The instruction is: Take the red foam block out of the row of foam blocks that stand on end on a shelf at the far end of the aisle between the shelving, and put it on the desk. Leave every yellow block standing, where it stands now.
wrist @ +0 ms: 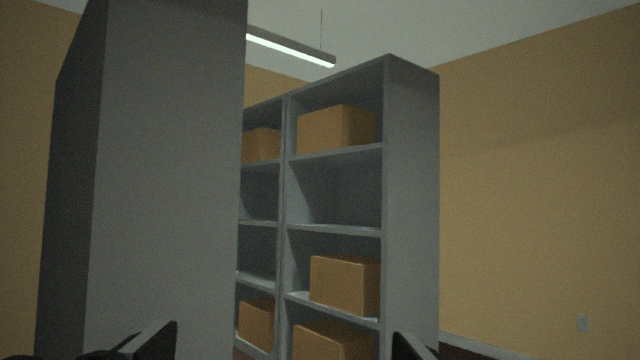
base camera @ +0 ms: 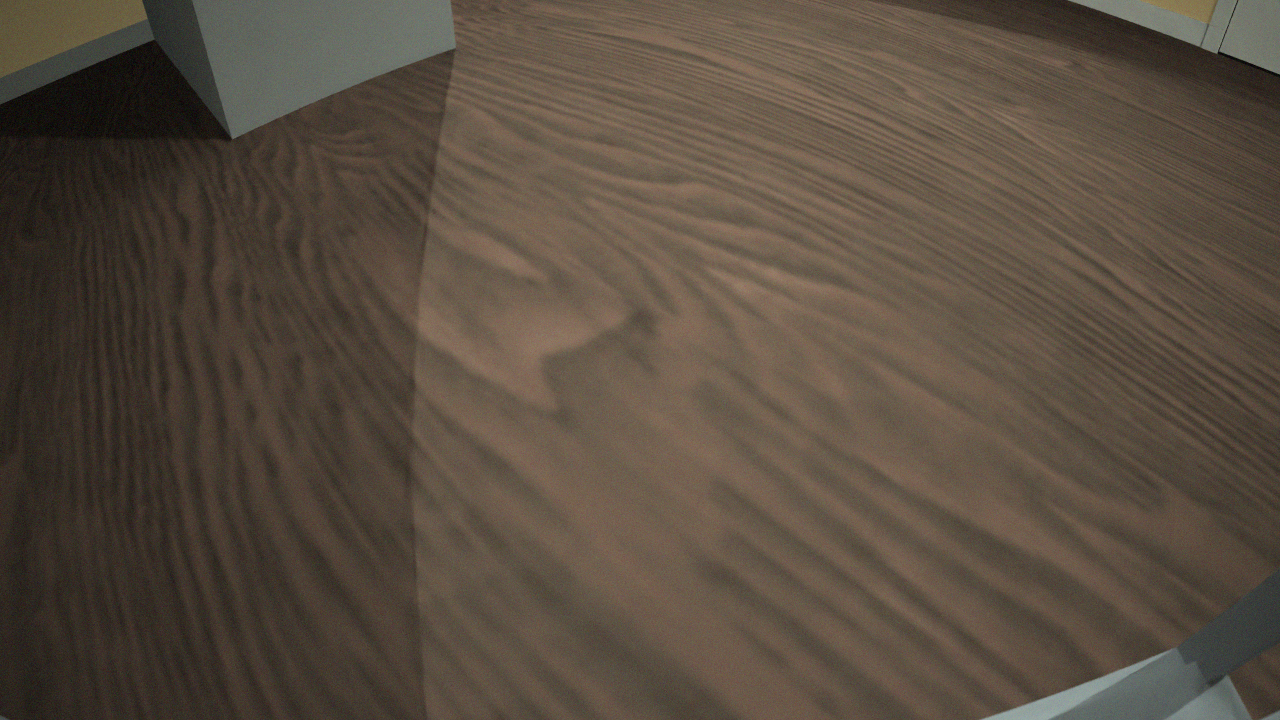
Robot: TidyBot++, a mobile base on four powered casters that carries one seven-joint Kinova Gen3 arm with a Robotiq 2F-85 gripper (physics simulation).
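Frame: origin at the arm's base, x left, y ahead, z down, level; millimetres.
Where they show: gripper, fingertip midpoint: (wrist: 285, 351).
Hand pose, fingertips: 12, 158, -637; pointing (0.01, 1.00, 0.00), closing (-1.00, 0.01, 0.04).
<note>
After its pixels a point has its place, as x, y, z.
My gripper (wrist: 285, 334) {12, 158, -637} is open, its two dark fingertips wide apart at the bottom of the wrist view, with nothing held between them. A tall grey shelf unit (wrist: 411, 200) {-571, 1981, -757} stands beyond it at the centre right, seen at an angle, with brown boxes on several shelves. Another tall grey unit (wrist: 165, 175) {444, 1215, -789} stands nearer on the left and shows its plain end panel; it hides part of the shelving behind it. The red foam block, the yellow blocks and the desk do not show in either view.
In the base view a grey unit's base (base camera: 331, 53) {431, 1225, 320} stands on the wood floor (base camera: 716, 358) {-78, 473, 396} at the upper left. A door (base camera: 1257, 35) {-2329, 1751, 287} shows at the upper right corner. A yellow-brown wall (wrist: 540, 200) {-1697, 2619, -803} runs along the right of the wrist view. A lamp (wrist: 292, 47) {98, 2278, -1695} hangs from the ceiling.
</note>
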